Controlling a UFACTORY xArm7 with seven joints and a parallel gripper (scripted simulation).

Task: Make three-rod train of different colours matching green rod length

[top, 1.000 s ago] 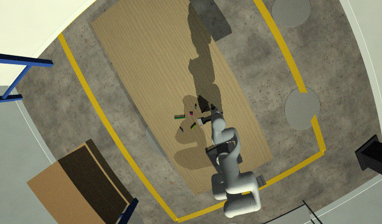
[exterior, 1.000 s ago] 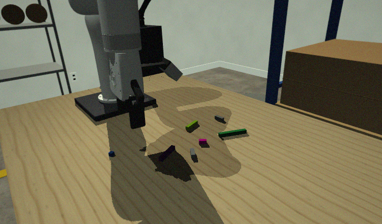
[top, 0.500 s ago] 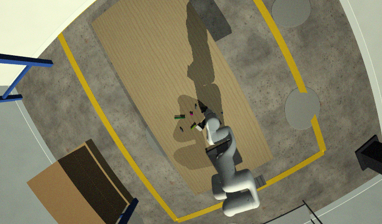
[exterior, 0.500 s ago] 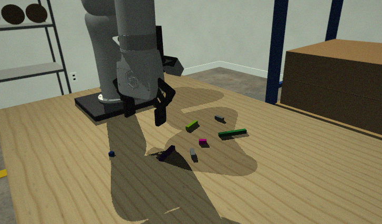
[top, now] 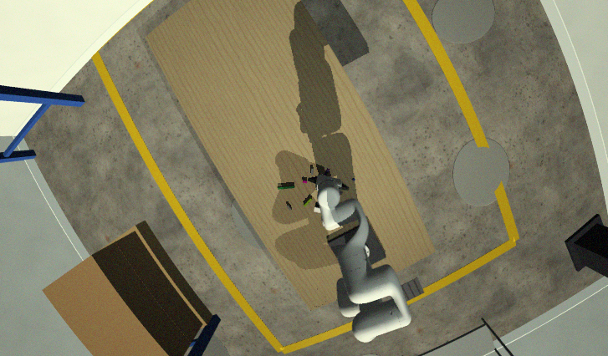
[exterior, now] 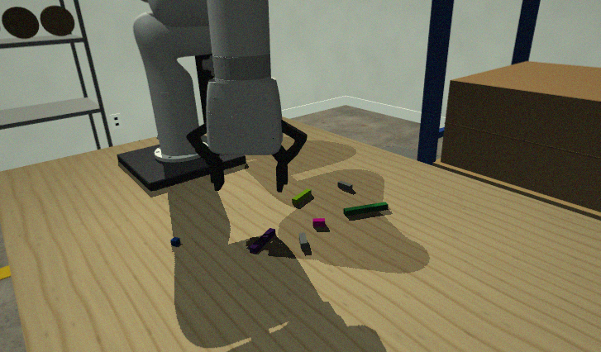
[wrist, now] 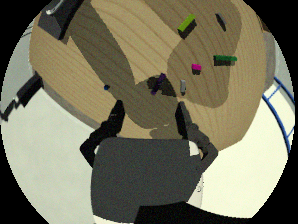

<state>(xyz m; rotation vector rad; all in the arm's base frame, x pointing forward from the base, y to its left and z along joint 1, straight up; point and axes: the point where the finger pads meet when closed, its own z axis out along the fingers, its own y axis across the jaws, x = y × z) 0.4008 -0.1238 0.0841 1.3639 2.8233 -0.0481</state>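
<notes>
My hand is 100 mm to the right of the magenta rod, 100 mm above it and 50 mm short of it. Round my hand: lime rod (150 mm to the left, 100 mm below, 40 mm behind); then purple rod (100 mm below, 20 mm ahead); then blue rod (100 mm below, 90 mm to the right, 90 mm behind).
</notes>
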